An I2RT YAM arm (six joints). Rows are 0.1 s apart.
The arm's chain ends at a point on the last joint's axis. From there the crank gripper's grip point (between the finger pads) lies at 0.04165 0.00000 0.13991 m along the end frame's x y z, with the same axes.
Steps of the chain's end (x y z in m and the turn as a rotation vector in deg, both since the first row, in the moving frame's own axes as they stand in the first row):
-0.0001, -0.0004, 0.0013, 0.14, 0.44, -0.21
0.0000, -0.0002, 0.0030, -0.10, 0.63, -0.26
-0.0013, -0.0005, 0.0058, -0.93, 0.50, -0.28
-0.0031, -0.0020, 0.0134, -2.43, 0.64, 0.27
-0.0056, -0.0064, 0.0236, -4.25, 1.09, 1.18
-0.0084, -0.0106, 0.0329, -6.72, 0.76, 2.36
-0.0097, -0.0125, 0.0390, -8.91, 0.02, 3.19
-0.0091, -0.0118, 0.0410, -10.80, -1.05, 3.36
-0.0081, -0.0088, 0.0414, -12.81, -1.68, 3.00
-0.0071, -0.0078, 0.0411, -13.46, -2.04, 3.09
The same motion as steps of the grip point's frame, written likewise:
0.0010, -0.0009, 0.0010, 0.14, 0.44, -0.21
0.0015, -0.0001, 0.0025, -0.10, 0.63, -0.26
-0.0001, 0.0016, 0.0054, -0.93, 0.50, -0.28
-0.0016, 0.0041, 0.0128, -2.43, 0.64, 0.27
-0.0031, 0.0048, 0.0224, -4.25, 1.09, 1.18
-0.0069, 0.0075, 0.0313, -6.72, 0.76, 2.36
-0.0103, 0.0115, 0.0371, -8.91, 0.02, 3.19
-0.0125, 0.0168, 0.0390, -10.80, -1.05, 3.36
-0.0131, 0.0244, 0.0388, -12.81, -1.68, 3.00
-0.0130, 0.0270, 0.0384, -13.46, -2.04, 3.09

